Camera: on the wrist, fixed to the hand. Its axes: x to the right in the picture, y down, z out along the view.
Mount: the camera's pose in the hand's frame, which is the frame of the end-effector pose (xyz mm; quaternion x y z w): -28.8 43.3 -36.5 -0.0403 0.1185 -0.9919 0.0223
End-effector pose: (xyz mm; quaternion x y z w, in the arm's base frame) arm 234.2 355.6 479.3 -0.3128 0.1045 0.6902 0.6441
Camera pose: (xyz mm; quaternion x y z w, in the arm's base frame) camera 203.0 305.5 455.9 -0.2184 -0.2594 -0.6563 0.6740
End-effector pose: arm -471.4 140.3 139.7 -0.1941 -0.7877 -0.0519 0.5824
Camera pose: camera -415.7 161.8 118.0 0.7596 -0.1390 -0.6336 0.0470
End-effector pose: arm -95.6 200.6 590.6 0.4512 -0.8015 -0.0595 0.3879
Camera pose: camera -91.9 257.4 618.8 0.7965 0.4780 -0.3649 0.0628
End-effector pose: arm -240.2 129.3 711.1 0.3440 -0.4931 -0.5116 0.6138
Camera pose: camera -192.5 164.5 733.8 -0.5327 -0.4236 0.5993 0.4215
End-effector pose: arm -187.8 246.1 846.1 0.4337 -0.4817 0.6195 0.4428
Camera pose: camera -227.0 271.9 803.3 0.3962 0.4469 -0.3934 0.6989
